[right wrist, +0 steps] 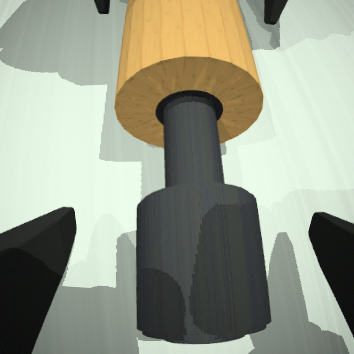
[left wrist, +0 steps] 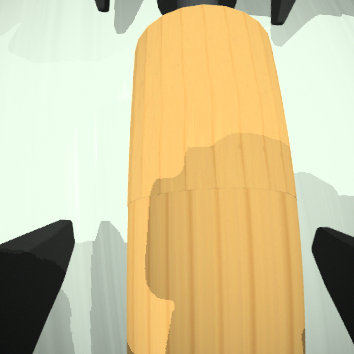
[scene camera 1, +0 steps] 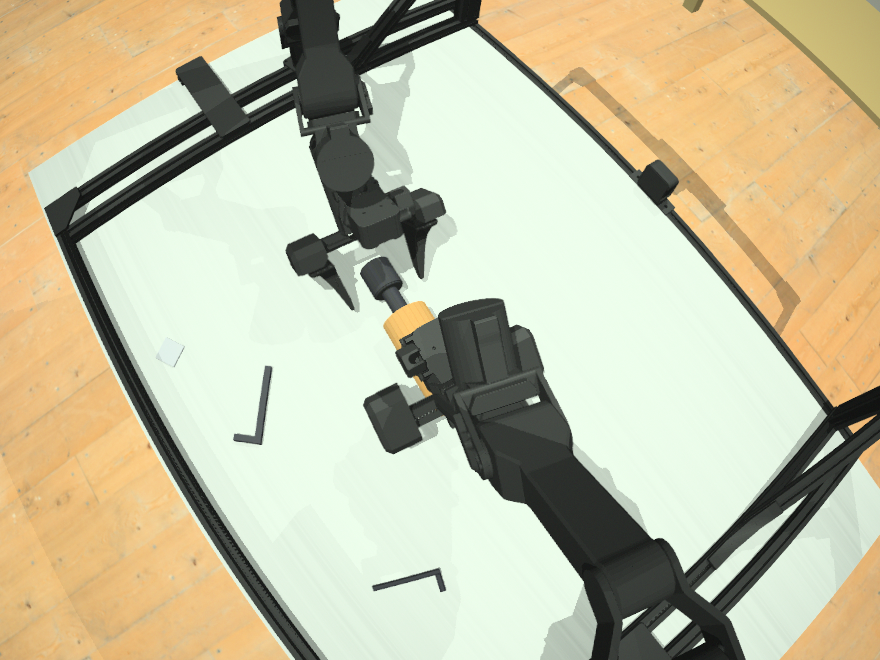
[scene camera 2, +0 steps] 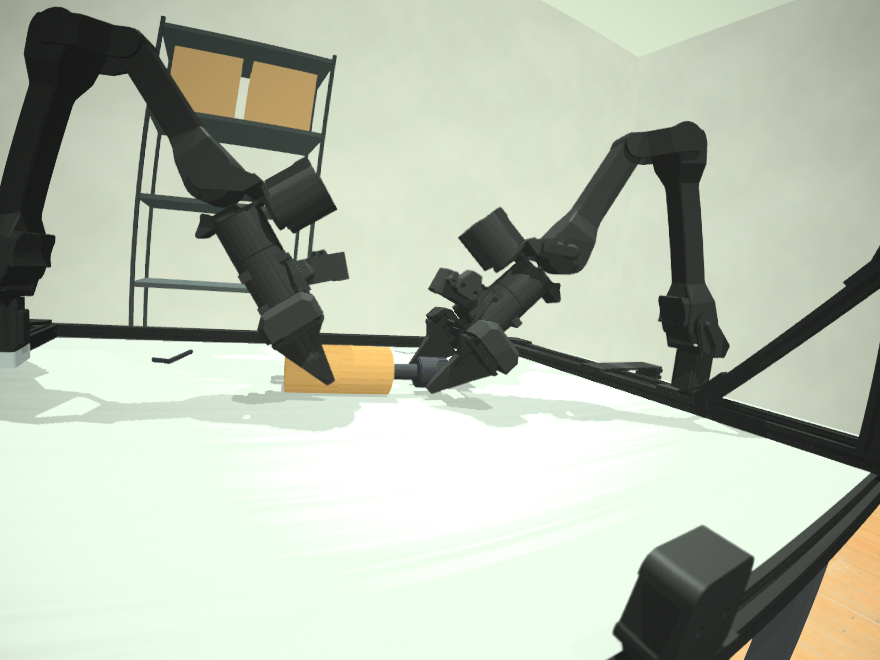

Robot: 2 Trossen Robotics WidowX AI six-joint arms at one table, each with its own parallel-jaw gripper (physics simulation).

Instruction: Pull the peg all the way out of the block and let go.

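Frame: origin at the left arm's base, x ahead, y left, z up, level; millimetres.
Where they show: left gripper, fingertip midpoint: (left wrist: 197, 237) (scene camera 2: 327, 373); right gripper, fingertip midpoint: (right wrist: 196, 222) (left wrist: 191, 14) (scene camera 1: 387, 293) (scene camera 2: 417, 380); right arm's base, origin of the base link: (scene camera 2: 688, 390).
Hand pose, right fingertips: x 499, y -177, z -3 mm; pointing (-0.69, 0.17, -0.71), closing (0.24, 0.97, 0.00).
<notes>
Each offset is from my right fingertips to the centre of the thing. "spot": to the spot under its first point. Level surfaces: height alone.
The orange wooden cylindrical block {dx -98, dy +18, dz +12 mm} (scene camera 1: 406, 321) (scene camera 2: 366, 365) (left wrist: 215, 150) (right wrist: 185, 40) lies on its side on the table. The dark peg {dx -26, dy +4, dz +11 mm} (scene camera 1: 381, 278) (scene camera 2: 428, 370) (right wrist: 200, 250) sticks out of its end, with the thick head and part of the thinner shaft showing; the rest of the shaft is hidden inside. My left gripper (left wrist: 197, 237) is open, its fingers on either side of the block; they are hidden in scene camera 1. My right gripper (scene camera 1: 388, 292) (right wrist: 196, 222) is open, its fingers on either side of the peg head, with gaps on both sides.
Two dark L-shaped bars, one nearer the middle (scene camera 1: 263, 408) and one lower down {dx -279, dy +211, dz -13 mm} (scene camera 1: 412, 579), and a small pale square {spot: dx +126, dy +256, dz -13 mm} (scene camera 1: 169, 351) lie on the table {dz -16 mm} (scene camera 1: 298, 497). Dark rails edge the table. A dark box-shaped camera (scene camera 1: 657, 181) (scene camera 2: 693, 589) sits on one rail.
</notes>
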